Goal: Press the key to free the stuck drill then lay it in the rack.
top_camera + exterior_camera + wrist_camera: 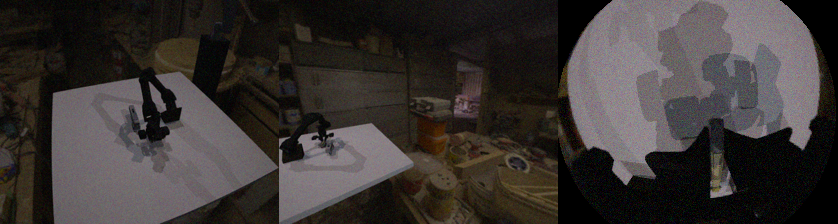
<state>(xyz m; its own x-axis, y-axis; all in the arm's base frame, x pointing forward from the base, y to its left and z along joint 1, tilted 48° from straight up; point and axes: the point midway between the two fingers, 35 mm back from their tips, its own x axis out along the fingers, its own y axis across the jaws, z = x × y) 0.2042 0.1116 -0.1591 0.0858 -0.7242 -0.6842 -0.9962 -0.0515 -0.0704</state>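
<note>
Now: the slotted rack 50 mm to the right of my gripper tip and 10 mm above it. From my gripper tip the other things lie so: thin dark drill 70 mm ahead, 250 mm to the right, 50 mm above.
</note>
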